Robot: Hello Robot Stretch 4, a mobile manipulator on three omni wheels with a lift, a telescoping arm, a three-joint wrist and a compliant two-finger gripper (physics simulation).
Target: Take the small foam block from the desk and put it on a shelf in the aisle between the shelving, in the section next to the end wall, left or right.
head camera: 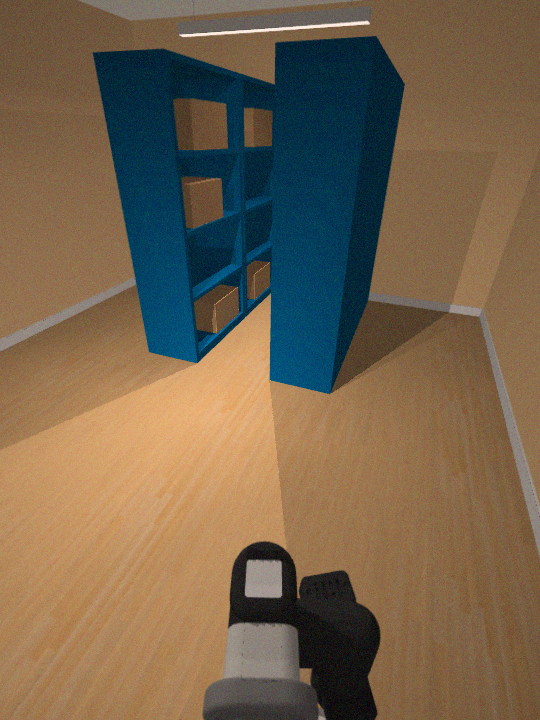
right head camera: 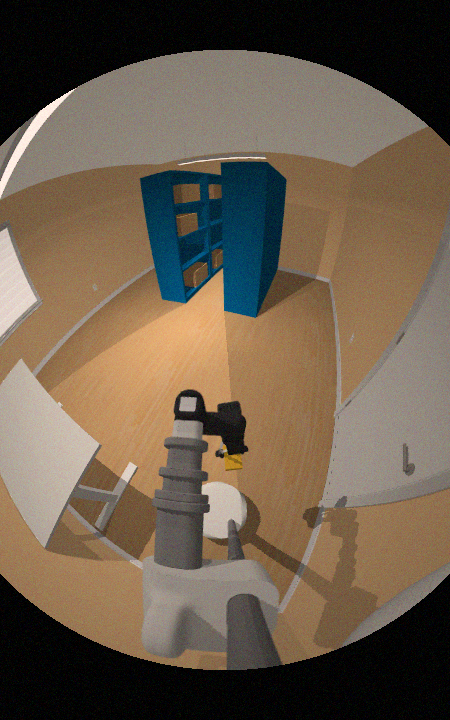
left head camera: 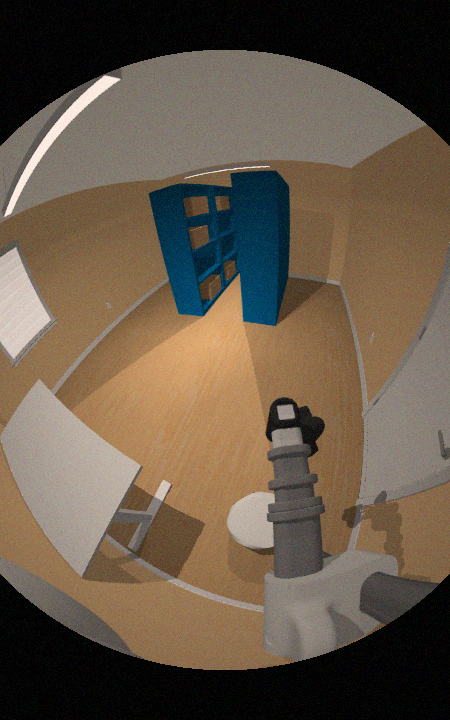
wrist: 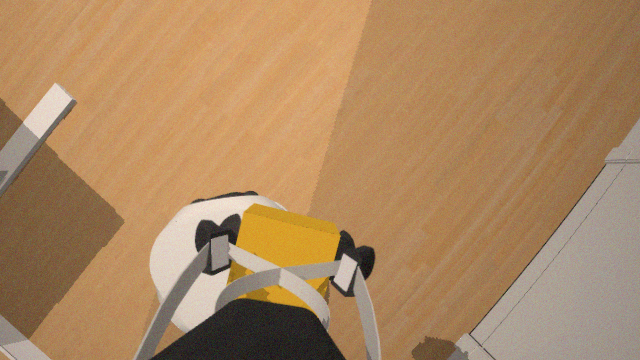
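Where they show: gripper, fingertip midpoint: (wrist: 286, 242); robot's base, link origin: (right head camera: 216, 508) (left head camera: 258, 519).
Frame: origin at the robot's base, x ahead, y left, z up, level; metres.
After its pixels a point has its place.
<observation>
The yellow foam block (right head camera: 233, 460) @[x 0.230, y -0.094, z 0.830 m] (wrist: 287, 240) @[x 0.281, y -0.085, z 0.831 m] is held between the two dark fingertips of my gripper (wrist: 286, 242) @[x 0.270, y -0.087, z 0.786 m], which is shut on it. In the wrist view it hangs above the robot's round white base. Two blue shelving units stand ahead with an aisle between them. The left unit (head camera: 145, 203) @[x 2.626, y 0.823, z 1.126 m] (left head camera: 172, 254) @[x 2.632, y 0.842, z 0.954 m] (right head camera: 158, 238) @[x 2.633, y 0.843, z 0.981 m] shows its open compartments, with brown boxes in several of them. The right unit (head camera: 313, 215) @[x 2.238, y -0.223, z 1.143 m] (left head camera: 257, 249) @[x 2.242, y -0.212, z 0.988 m] (right head camera: 244, 238) @[x 2.233, y -0.239, z 1.009 m] shows its end panel and outer side; its shelves are hidden. The far part of the aisle is hidden behind the right unit.
The desk (left head camera: 68, 477) @[x 0.092, y 1.017, z 0.693 m] (right head camera: 42, 451) @[x 0.110, y 0.978, z 0.693 m] stands at the left. The robot's white base (left head camera: 252, 520) @[x 0.005, y 0.044, z 0.187 m] (right head camera: 225, 509) @[x 0.009, y -0.064, z 0.187 m] (wrist: 175, 260) @[x -0.007, y 0.135, z 0.187 m] is below the arm. A grey door (left head camera: 413, 424) @[x 0.309, y -0.915, z 0.670 m] (right head camera: 392, 424) @[x 0.308, y -0.915, z 0.778 m] is in the right wall. Wooden floor lies between the robot and the shelving.
</observation>
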